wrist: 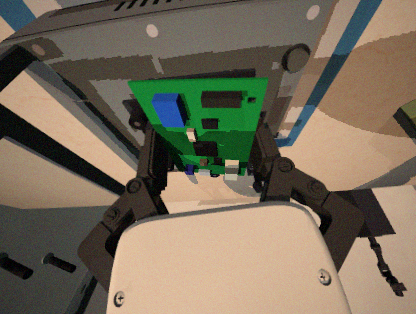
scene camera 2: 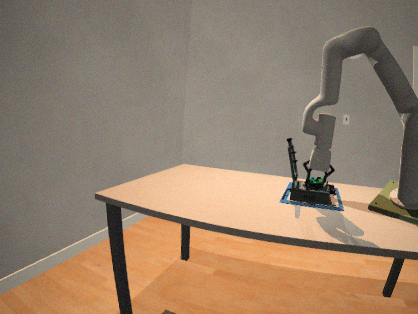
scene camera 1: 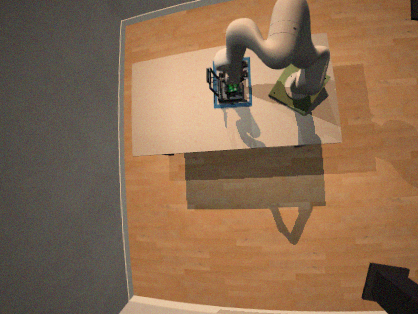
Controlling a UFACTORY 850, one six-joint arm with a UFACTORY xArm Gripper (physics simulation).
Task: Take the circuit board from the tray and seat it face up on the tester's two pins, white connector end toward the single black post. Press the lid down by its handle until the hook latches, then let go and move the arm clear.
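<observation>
My gripper (scene camera 1: pixel 233 86) (scene camera 2: pixel 318 181) (wrist: pixel 203 131) is shut on the circuit board (scene camera 1: pixel 233 90) (scene camera 2: pixel 315 179) (wrist: pixel 227 120), with one finger at each long side. The board is face up above the tester's base (scene camera 1: pixel 223 99) (scene camera 2: pixel 311 195) (wrist: pixel 200 42). Its white connectors are at the end nearer the gripper body in the wrist view, its blue block at the far end. The tester's lid (scene camera 1: pixel 212 84) (scene camera 2: pixel 292 162) stands raised at the left of the base. A round black stub (wrist: pixel 296 58) shows on the tester beyond the board. The two pins under the board are hidden, and I cannot make out the tray.
A blue outline (scene camera 1: pixel 215 106) (scene camera 2: pixel 286 202) (wrist: pixel 345 42) surrounds the tester on the table (scene camera 1: pixel 170 110) (scene camera 2: pixel 200 200). The arm's green base plate (scene camera 1: pixel 304 109) (scene camera 2: pixel 381 206) is to the right. The raised lid's black bars (wrist: pixel 60 152) lie close to the gripper's left side in the wrist view.
</observation>
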